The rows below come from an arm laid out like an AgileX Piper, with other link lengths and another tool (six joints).
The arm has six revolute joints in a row. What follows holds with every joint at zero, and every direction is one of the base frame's. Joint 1 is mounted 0.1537 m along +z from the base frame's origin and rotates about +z. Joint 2 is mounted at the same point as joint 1 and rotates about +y. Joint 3 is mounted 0.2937 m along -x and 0.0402 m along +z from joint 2 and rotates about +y. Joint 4 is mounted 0.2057 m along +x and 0.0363 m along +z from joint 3 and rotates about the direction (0.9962, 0, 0.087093). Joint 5 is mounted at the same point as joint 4 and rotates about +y. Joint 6 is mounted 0.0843 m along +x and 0.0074 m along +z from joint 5 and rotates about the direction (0.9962, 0, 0.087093). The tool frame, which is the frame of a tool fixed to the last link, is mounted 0.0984 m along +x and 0.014 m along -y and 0.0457 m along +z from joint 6; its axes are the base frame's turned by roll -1.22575, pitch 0.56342 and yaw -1.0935 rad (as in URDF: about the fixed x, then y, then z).
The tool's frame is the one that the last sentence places.
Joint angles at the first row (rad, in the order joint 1, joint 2, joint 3, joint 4, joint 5, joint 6):
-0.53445, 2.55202, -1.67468, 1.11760, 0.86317, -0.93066
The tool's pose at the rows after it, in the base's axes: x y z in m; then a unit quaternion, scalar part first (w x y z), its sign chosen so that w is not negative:
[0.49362, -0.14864, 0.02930, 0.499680, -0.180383, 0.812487, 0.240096]
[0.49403, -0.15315, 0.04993, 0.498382, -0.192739, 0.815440, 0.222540]
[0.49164, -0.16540, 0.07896, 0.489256, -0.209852, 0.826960, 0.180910]
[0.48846, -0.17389, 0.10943, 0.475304, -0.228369, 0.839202, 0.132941]
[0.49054, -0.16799, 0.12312, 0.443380, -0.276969, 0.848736, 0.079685]
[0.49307, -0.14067, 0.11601, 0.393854, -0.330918, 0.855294, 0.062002]
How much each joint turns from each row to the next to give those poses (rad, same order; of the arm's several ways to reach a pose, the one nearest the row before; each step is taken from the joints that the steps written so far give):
0.00000, -0.01289, 0.00000, 0.01165, 0.05423, 0.04775
0.00078, -0.05291, 0.00000, -0.04984, -0.00813, 0.04044
0.00001, -0.08171, -0.00003, -0.10607, -0.03472, 0.08166
0.01360, -0.08579, 0.00003, -0.13261, -0.03903, 0.10534
0.05679, -0.04977, -0.00004, -0.18120, -0.06345, 0.09442
0.08947, -0.00641, 0.00007, -0.18269, -0.01313, 0.10596

